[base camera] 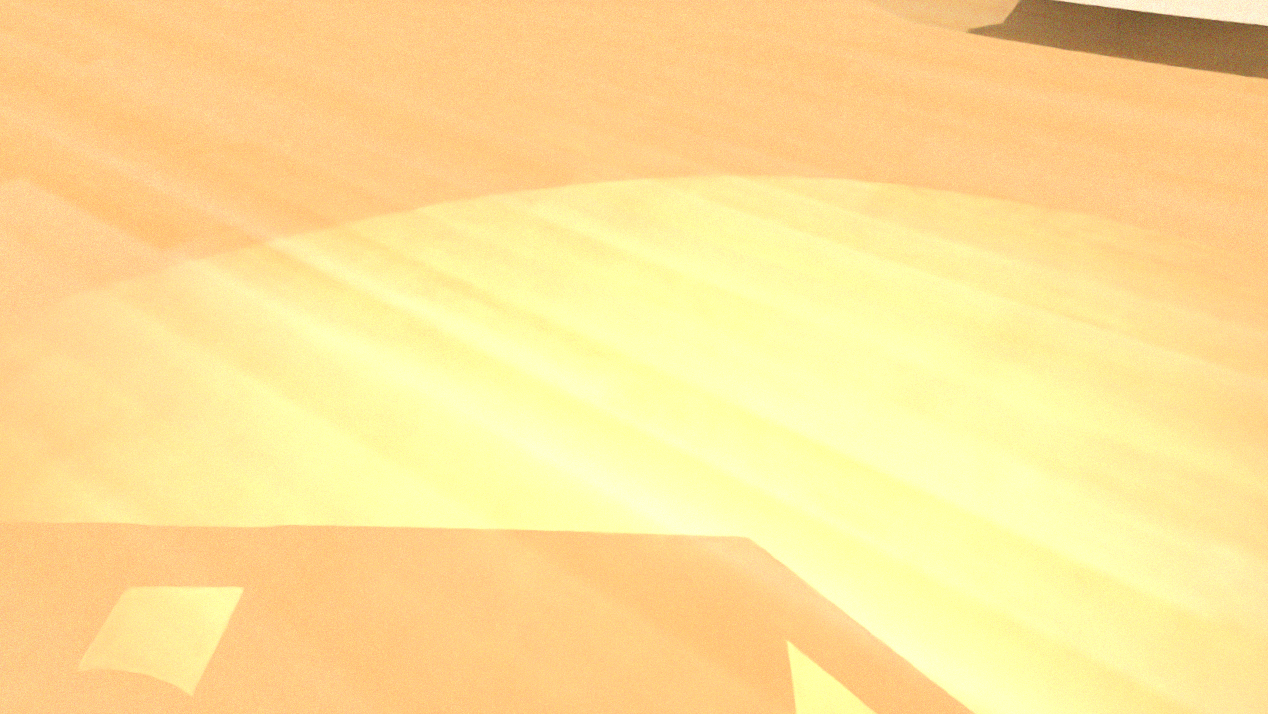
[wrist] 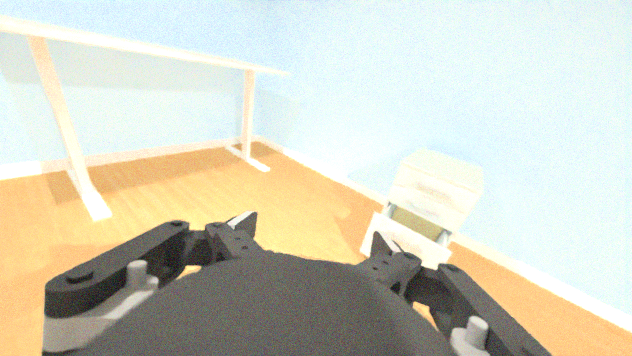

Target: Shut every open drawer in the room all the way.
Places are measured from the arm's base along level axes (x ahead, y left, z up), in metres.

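Pixels of known places: gripper, between the fingertips: (wrist: 313, 233).
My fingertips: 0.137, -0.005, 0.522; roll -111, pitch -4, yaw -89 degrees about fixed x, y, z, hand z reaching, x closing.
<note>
Behind a point stands the place of what it marks, as x, y, z.
A white drawer cabinet (wrist: 440, 177) @[1.143, -0.639, 0.239] stands against the blue wall at the right in the wrist view. Its bottom drawer (wrist: 407, 242) @[0.935, -0.523, -0.079] is pulled out, with the inside showing behind its front; the drawers above it look shut. My gripper (wrist: 313, 233) @[0.137, -0.005, 0.522] is open and empty. Its right finger overlaps the drawer front in the picture, but the cabinet stands farther off. At the top right of the base camera view, the lower edge of a white thing (base camera: 1180, 7) @[0.960, -0.541, -0.329] shows above a dark shadow; which part of the cabinet it is I cannot tell.
A white table (wrist: 150, 50) @[1.188, 0.997, 0.546] with legs (wrist: 247, 115) @[2.118, 0.847, 0.090] on long feet stands at the left and back in the wrist view, near the room's corner. A white baseboard (wrist: 540, 282) @[1.221, -1.648, -0.372] runs along the wall. Bright light and shadows lie on the wooden floor (base camera: 621, 354) @[0.481, 0.029, -0.397].
</note>
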